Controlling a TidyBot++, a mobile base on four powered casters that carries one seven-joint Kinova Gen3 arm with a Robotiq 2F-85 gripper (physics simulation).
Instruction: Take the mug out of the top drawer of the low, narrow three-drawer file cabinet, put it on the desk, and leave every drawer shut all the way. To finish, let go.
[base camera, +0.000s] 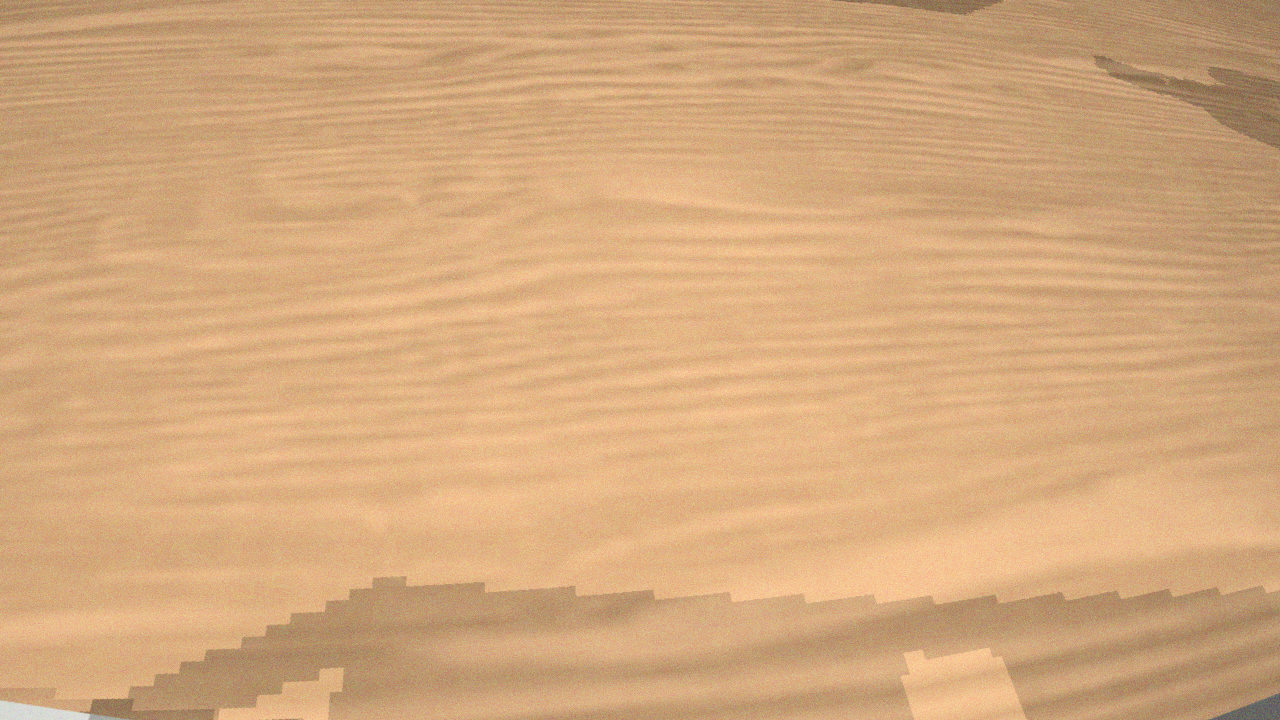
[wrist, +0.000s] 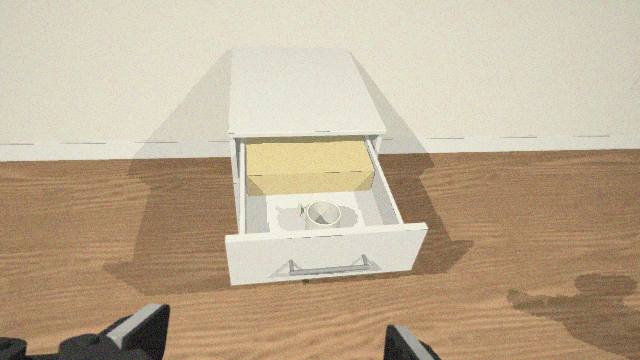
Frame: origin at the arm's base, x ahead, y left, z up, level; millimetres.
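Seen in the pictures: gripper, between the fingertips: (wrist: 277, 339).
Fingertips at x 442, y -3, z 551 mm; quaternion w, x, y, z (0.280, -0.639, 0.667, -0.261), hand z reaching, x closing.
Pixels of each thing's top centre, then the offset from my fingertips to it. "spot": a spot on its surface instead. Level surfaces: height alone.
- grey bar handle, a spot on its surface: (wrist: 329, 270) spot: dz -518, dx +385, dy -76 mm
- small whitish mug, a spot on its surface: (wrist: 324, 220) spot: dz -559, dx +559, dy -70 mm
- yellow block, a spot on its surface: (wrist: 310, 160) spot: dz -501, dx +721, dy -26 mm
- Wooden floor, height of its surface: dz -948 mm
The low white file cabinet (wrist: 300, 90) stands against the wall in the wrist view. Its top drawer (wrist: 260, 255) is pulled out toward the camera, with a grey bar handle (wrist: 329, 270) on its front. A small whitish mug (wrist: 324, 220) stands upright inside, behind the drawer front, its handle toward the left. The lower drawers are hidden under the open one. My gripper (wrist: 277, 339) is open and empty, in front of and apart from the drawer. The desk does not show in either view.
A yellow block (wrist: 310, 160) fills the back of the open drawer, behind the mug. A pale wall (wrist: 475, 65) with a white baseboard (wrist: 480, 144) rises behind the cabinet. Wooden floor (base camera: 626, 358) (wrist: 525, 210) shows in both views, with shadows on it.
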